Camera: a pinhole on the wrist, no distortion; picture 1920 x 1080 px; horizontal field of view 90.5 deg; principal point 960.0 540.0 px. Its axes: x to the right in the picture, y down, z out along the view. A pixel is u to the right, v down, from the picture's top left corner.
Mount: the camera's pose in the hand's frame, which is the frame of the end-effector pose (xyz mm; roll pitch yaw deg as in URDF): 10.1 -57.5 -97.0 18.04 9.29 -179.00
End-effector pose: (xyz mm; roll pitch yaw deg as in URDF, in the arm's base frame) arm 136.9 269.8 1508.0 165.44 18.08 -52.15
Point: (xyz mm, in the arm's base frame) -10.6 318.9 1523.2
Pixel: 1491 157
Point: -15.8 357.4 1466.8
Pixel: 1414 429
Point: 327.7 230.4 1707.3
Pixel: behind the camera
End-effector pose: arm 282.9 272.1 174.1 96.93 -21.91 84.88
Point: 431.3 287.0 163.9
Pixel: 756 624
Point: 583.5 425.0 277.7
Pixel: 286 523
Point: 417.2 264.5 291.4
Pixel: 677 141
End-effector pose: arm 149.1 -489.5 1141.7 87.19 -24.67 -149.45
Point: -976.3 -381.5 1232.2
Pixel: outside the picture
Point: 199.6 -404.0 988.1
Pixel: outside the picture
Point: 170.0 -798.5 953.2
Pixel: behind the camera
